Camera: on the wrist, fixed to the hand. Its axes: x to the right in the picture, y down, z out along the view.
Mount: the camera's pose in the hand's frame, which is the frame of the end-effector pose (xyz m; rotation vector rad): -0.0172 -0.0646 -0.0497 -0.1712 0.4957 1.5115
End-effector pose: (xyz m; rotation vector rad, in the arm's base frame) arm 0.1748 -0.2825 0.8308 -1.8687 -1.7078 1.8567
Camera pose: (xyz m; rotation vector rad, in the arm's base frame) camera 0.1731 -0.2354 0.8995 2.3990 0.0545 -0.6260
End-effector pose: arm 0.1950 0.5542 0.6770 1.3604 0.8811 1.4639
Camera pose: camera 0.1551 0.5627 0.6044 -1.3455 0.2001 -2.5639
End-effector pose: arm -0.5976 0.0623 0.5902 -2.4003 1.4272 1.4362
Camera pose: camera -0.5209 0.0914 0.6044 0.7998 -1.9605 -0.4514
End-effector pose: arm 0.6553 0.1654 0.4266 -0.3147 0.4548 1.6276
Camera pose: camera 0.7181 0.1313 0.3839 0.5075 -0.9644 -2.7613
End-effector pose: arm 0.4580 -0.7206 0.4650 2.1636 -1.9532 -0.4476
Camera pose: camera 0.5341 -0.6992 0.4912 0.2262 -2.3615 0.1835
